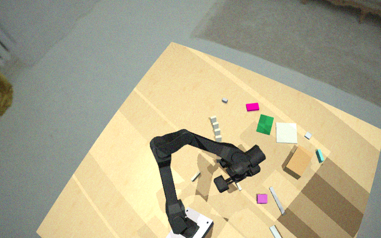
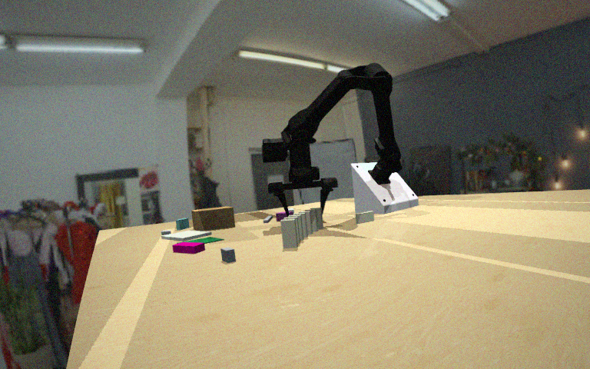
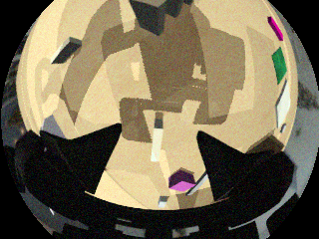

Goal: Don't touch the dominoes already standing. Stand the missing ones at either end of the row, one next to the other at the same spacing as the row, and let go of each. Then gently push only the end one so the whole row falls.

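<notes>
The violet block lies 10 mm behind my gripper tip, 140 mm to the right of it and 10 mm below it. Also, from my gripper tip: tan box 210 mm ahead, 200 mm to the right, 10 mm above; then grey bar 20 mm ahead, 200 mm to the right, 20 mm below; then green tile 310 mm ahead, 20 mm to the left, 20 mm below.
</notes>
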